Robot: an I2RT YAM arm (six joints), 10 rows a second.
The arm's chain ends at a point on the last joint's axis. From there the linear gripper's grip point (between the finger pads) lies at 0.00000 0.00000 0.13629 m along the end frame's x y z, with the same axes.
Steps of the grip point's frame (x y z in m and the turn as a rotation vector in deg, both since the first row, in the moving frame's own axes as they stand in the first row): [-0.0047, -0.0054, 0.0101, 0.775, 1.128, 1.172]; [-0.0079, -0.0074, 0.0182, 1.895, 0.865, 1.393]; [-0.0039, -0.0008, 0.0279, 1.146, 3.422, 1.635]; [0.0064, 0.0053, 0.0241, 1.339, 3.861, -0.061]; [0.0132, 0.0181, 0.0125, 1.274, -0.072, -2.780]
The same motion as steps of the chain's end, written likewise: [-0.0074, -0.0036, 0.0101, 0.775, 1.128, 1.172]; [-0.0100, -0.0029, 0.0183, 1.895, 0.865, 1.393]; [-0.0121, 0.0018, 0.0282, 1.146, 3.422, 1.635]; [-0.0028, 0.0085, 0.0244, 1.339, 3.861, -0.061]; [0.0134, 0.0211, 0.0125, 1.274, -0.072, -2.780]
